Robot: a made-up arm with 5 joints.
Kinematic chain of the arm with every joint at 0, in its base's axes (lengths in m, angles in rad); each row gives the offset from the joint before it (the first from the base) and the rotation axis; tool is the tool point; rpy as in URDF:
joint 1: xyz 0 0 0.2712 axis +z
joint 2: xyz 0 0 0 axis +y
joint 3: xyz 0.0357 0 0.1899 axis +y
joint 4: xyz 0.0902 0 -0.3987 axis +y
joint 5: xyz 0.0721 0 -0.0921 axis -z
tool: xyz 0 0 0 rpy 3.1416 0 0
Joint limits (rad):
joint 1: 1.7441..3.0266
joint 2: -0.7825..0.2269
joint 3: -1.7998..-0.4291
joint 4: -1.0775..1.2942
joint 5: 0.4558..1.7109
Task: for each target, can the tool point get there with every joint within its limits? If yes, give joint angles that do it. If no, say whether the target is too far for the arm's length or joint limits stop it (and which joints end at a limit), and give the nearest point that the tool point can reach.
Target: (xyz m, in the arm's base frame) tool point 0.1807 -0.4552 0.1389
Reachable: no: joint limits stop it (at a limit: joint 1, joint 2, joint 3, joint 4) | nearest point -0.1961 0.0227 -0.0307 | short by 0.632 m
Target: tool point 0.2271 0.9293 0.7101
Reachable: no: too far | nearest point -0.1006 0.5748 0.5852 | short by 0.499 m
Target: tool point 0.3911 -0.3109 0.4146
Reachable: no: joint limits stop it (at a limit: joint 2, joint 3, joint 4) | nearest point 0.0640 -0.0509 0.8611 | short by 0.612 m
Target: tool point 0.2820 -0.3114 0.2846
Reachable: no: joint limits stop it (at a limit: joint 1, joint 2, joint 3, joint 4) | nearest point -0.1961 0.0227 -0.0307 | short by 0.663 m
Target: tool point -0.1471 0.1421 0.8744
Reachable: yes | joints 2.3734 -0.6501 -1.5935 0.0745 0.9775
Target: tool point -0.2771 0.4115 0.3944
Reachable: yes | joints 2.1634 -0.2108 -0.8548 -0.2272 0.9678
